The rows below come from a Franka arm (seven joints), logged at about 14 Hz.
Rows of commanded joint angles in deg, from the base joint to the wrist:
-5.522, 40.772, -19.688, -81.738, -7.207, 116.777, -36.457
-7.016, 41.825, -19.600, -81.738, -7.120, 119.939, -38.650
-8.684, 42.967, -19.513, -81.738, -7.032, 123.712, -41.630
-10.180, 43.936, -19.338, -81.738, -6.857, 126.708, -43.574
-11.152, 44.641, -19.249, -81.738, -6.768, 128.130, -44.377
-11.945, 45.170, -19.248, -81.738, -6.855, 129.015, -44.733
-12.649, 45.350, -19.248, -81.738, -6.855, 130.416, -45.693
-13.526, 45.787, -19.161, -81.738, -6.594, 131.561, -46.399
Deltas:
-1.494, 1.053, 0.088, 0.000, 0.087, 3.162, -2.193
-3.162, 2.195, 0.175, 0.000, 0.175, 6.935, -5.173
-4.658, 3.164, 0.350, 0.000, 0.350, 9.931, -7.117
-5.630, 3.869, 0.439, 0.000, 0.439, 11.353, -7.920
-6.423, 4.398, 0.440, 0.000, 0.352, 12.238, -8.276
-7.127, 4.578, 0.440, 0.000, 0.352, 13.639, -9.236
-8.004, 5.015, 0.527, 0.000, 0.613, 14.784, -9.942

